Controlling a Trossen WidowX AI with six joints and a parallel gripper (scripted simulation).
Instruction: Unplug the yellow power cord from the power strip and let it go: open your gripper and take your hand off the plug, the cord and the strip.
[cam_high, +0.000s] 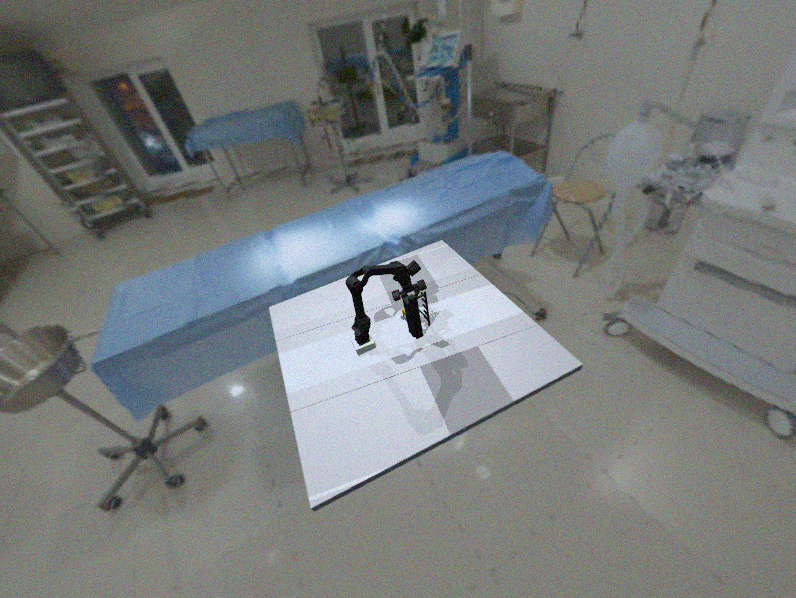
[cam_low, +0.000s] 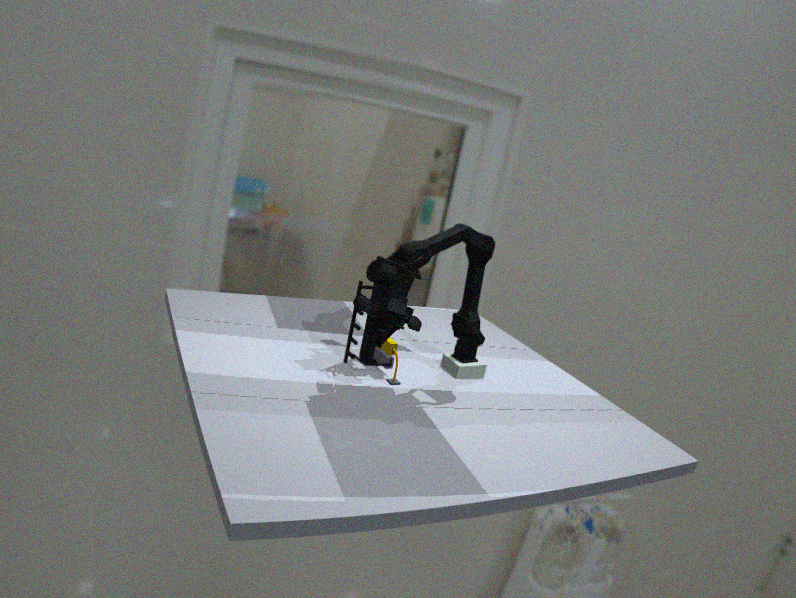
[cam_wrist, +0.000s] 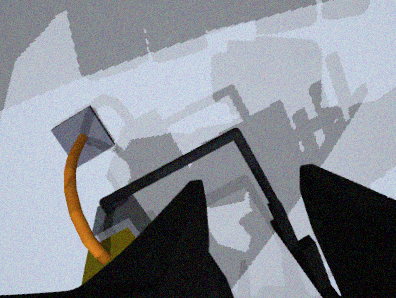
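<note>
The yellow plug is 70 mm behind my gripper tip, 50 mm to the right of it and 20 mm below it.
</note>
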